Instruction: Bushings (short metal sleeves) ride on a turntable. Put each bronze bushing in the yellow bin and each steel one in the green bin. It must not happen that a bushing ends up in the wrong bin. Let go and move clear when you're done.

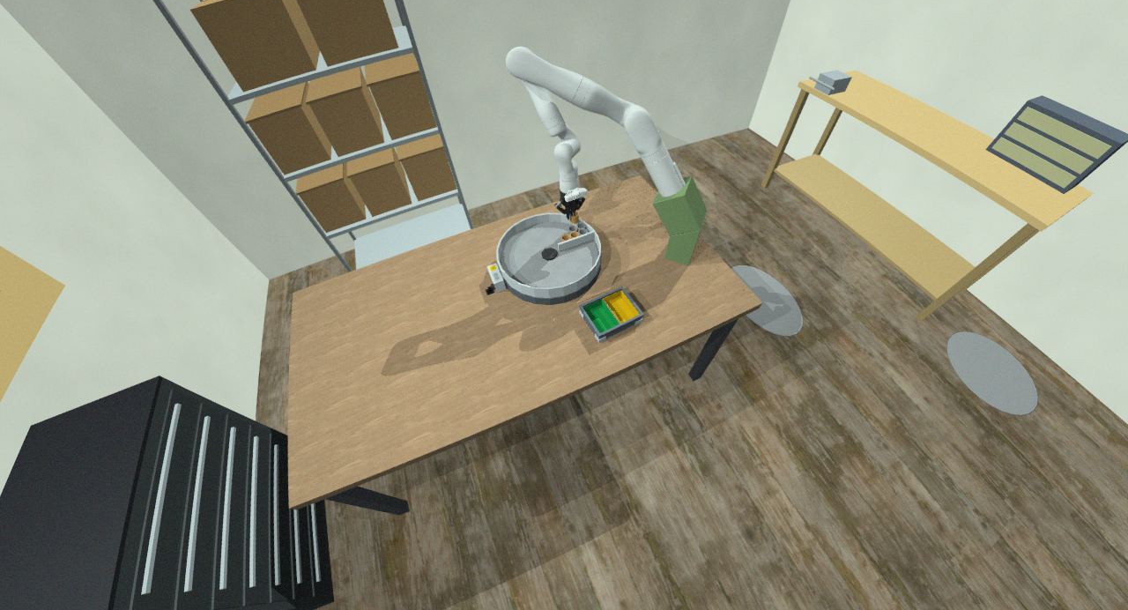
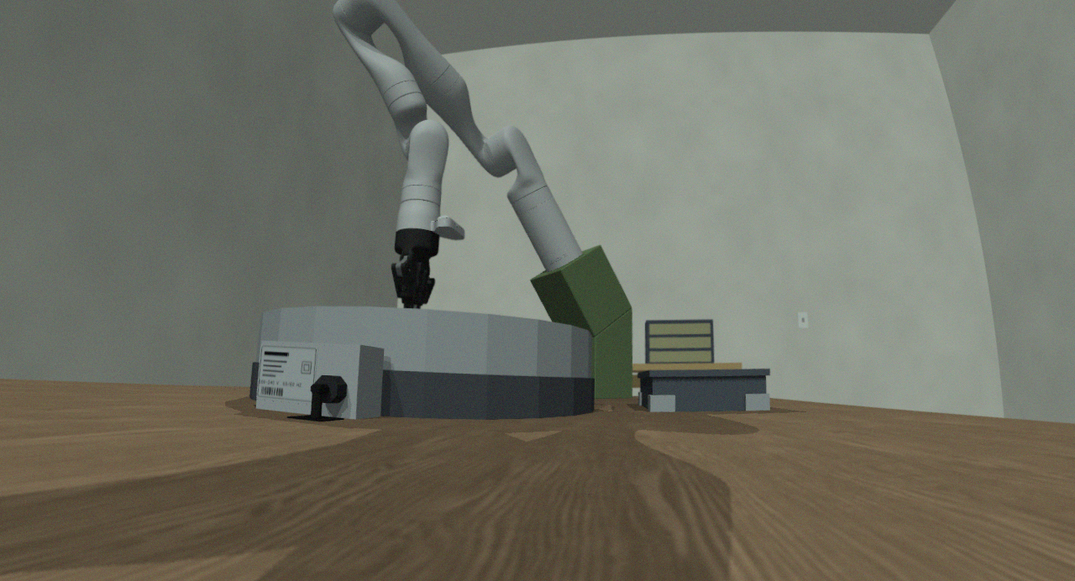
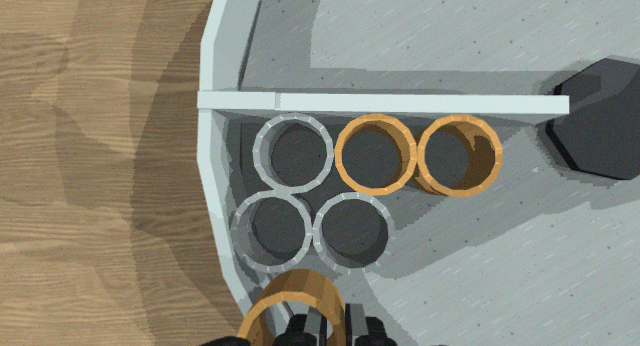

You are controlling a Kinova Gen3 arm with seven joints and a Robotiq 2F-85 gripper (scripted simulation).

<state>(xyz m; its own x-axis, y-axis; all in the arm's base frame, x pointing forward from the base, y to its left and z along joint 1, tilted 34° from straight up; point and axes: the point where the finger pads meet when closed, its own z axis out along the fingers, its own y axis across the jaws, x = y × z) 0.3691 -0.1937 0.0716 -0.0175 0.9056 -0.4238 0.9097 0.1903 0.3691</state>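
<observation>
My hand is 45 cm to the right of the bin tray, 11 cm above it and 4 cm short of it. From my hand the other things lie so: grey turntable: 14 cm ahead, 10 cm to the left, 8 cm below.
</observation>
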